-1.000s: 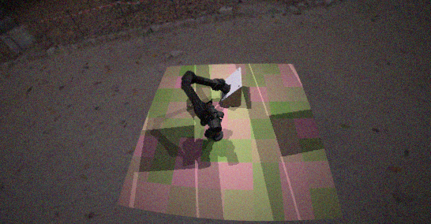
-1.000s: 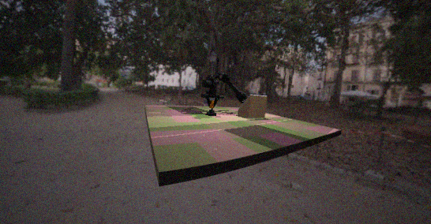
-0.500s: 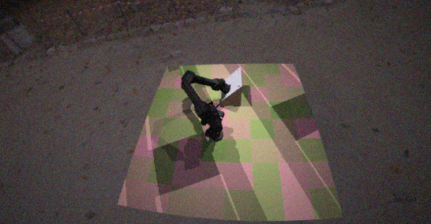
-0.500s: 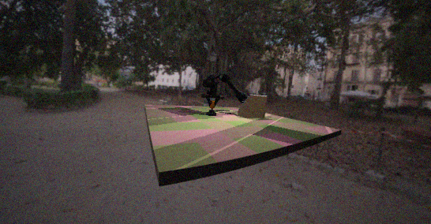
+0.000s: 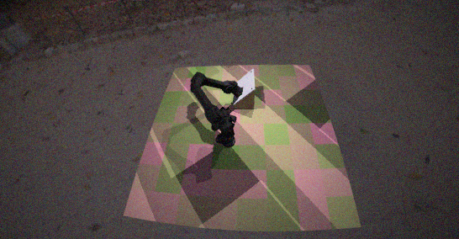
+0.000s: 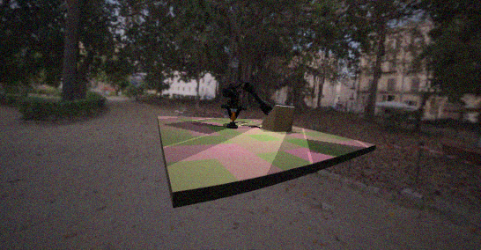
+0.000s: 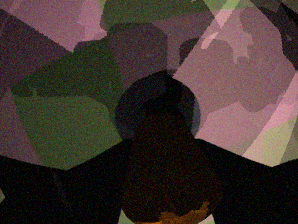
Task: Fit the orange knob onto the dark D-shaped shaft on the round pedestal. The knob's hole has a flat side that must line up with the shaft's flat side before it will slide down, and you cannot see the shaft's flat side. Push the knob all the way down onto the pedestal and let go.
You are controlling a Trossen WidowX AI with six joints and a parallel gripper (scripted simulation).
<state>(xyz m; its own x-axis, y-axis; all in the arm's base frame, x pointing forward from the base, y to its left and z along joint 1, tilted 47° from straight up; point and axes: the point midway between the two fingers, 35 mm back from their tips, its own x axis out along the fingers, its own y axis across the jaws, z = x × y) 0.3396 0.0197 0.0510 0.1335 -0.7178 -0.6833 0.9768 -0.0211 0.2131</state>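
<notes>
Right now the orange knob is 20 mm above my gripper tip. Also, from my gripper tip: round dark pedestal: 40 mm below.
</notes>
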